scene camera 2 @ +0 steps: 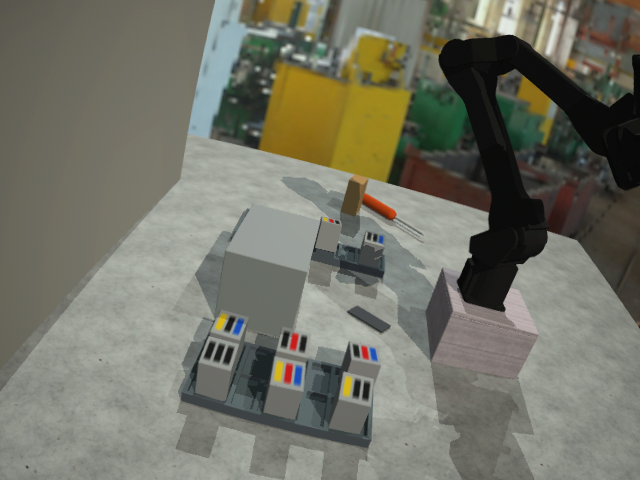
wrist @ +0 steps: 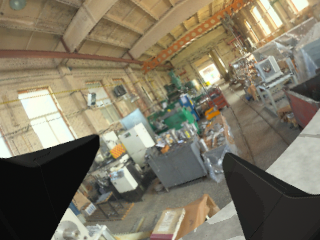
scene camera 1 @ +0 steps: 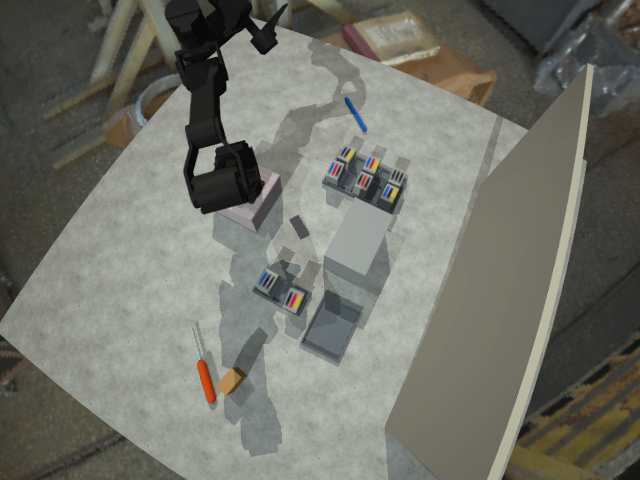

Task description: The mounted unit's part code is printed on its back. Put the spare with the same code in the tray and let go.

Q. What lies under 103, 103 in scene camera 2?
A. A tall panel.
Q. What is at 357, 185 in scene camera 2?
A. A wooden block.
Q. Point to a small rack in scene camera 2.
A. At 346, 256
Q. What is my gripper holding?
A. Nothing.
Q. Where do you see a grey tray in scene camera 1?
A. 329, 330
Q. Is my gripper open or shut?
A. Open.
